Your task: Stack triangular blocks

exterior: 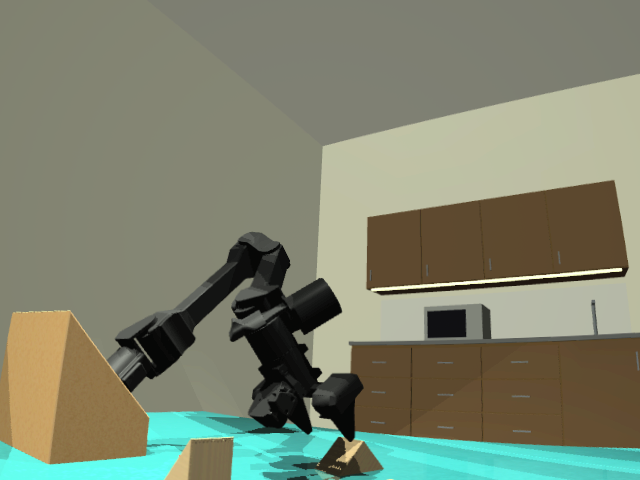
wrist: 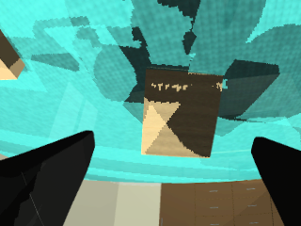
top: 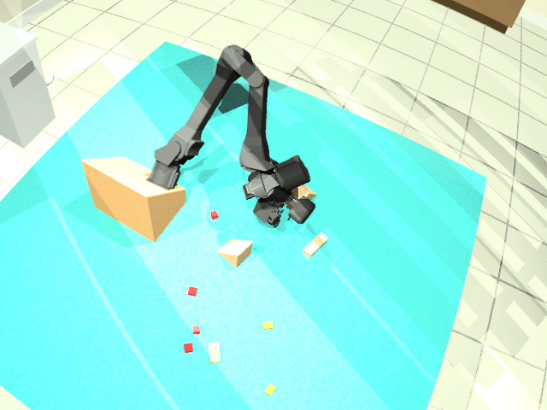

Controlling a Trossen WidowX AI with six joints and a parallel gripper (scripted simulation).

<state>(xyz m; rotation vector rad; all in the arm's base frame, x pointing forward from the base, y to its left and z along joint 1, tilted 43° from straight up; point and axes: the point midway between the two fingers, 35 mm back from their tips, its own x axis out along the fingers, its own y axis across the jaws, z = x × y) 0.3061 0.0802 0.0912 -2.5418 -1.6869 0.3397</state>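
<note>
My gripper tip is now 100 mm short of the pale flat bar, 90 mm to the left of it and 50 mm above it.
</note>
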